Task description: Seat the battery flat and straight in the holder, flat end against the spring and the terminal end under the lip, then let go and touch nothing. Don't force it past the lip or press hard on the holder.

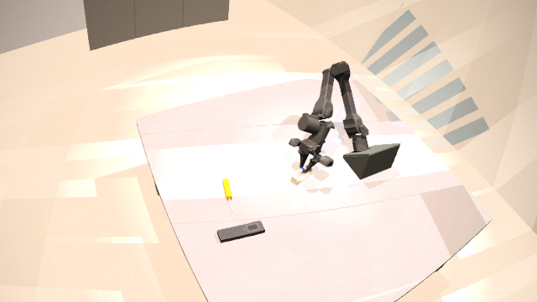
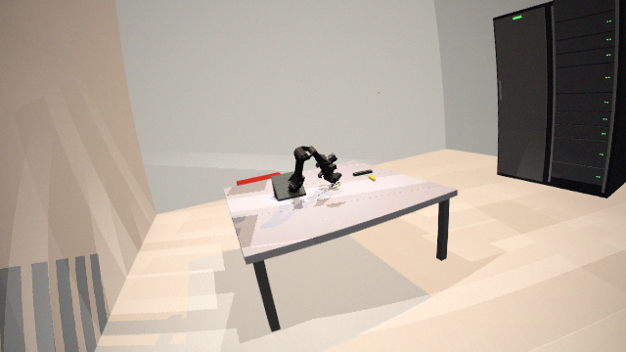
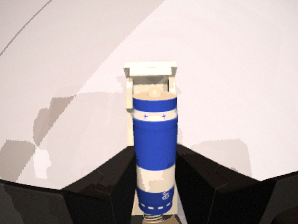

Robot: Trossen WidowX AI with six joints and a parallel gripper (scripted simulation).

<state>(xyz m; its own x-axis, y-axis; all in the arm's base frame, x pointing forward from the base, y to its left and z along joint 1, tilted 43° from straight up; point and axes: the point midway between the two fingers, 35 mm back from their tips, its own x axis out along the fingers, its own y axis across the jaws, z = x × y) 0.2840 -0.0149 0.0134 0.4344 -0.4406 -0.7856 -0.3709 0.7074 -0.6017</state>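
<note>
The blue-and-cream battery is 1 cm above my gripper tip. Round my gripper tip: yellow-handled screwdriver: 31 cm ahead, 2 cm below; dark remote: 33 cm ahead, 15 cm to the left, 1 cm below.
</note>
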